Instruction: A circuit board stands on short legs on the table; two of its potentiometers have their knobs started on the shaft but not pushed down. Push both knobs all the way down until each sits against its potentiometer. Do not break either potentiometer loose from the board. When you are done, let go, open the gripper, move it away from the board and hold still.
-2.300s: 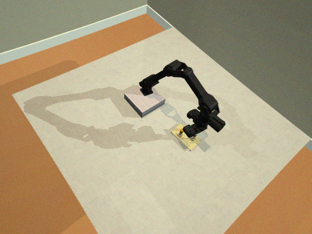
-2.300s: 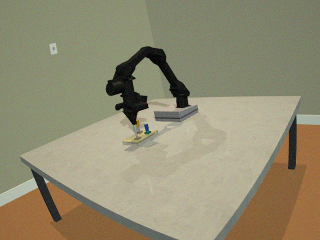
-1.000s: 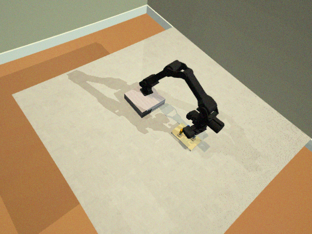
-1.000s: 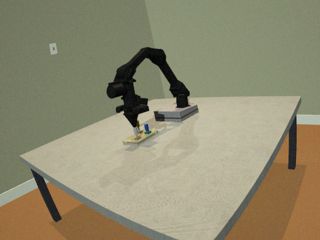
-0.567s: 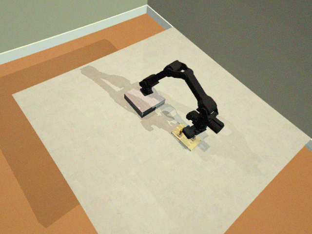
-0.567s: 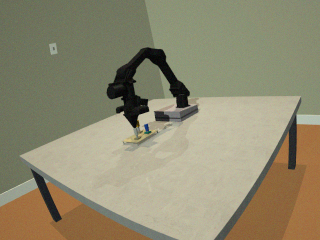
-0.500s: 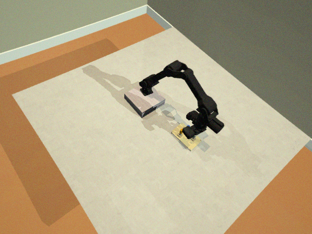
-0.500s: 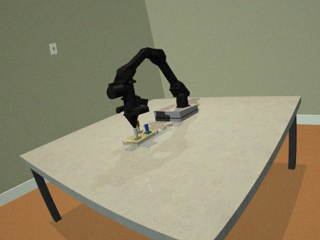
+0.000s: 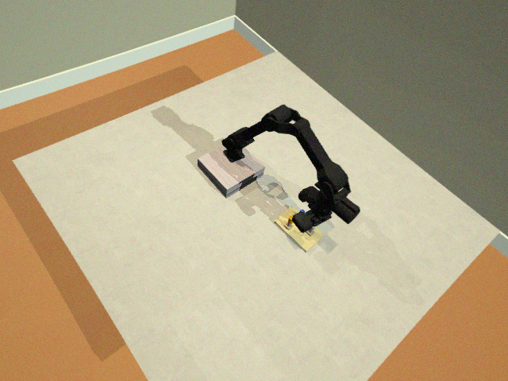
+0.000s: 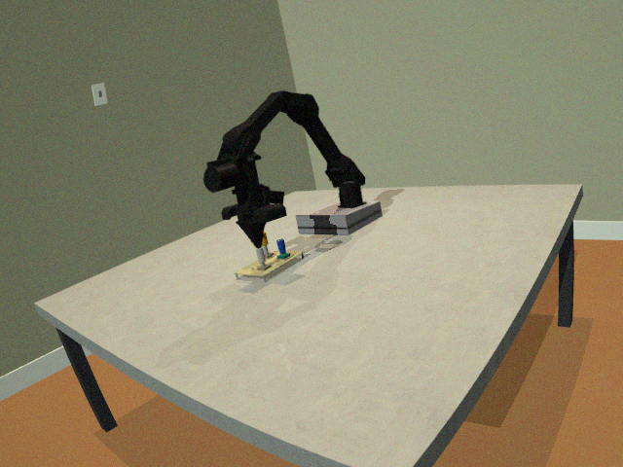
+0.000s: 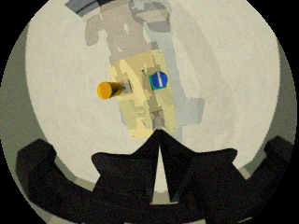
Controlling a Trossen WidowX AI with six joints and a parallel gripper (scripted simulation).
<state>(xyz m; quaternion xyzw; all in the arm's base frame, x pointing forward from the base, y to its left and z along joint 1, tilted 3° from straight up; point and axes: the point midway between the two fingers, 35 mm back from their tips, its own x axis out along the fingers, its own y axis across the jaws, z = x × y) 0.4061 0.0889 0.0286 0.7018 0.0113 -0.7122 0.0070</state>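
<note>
Now: the grey knob 20 mm below my gripper tip. Also, from my gripper tip: blue knob 60 mm behind, 20 mm below.
</note>
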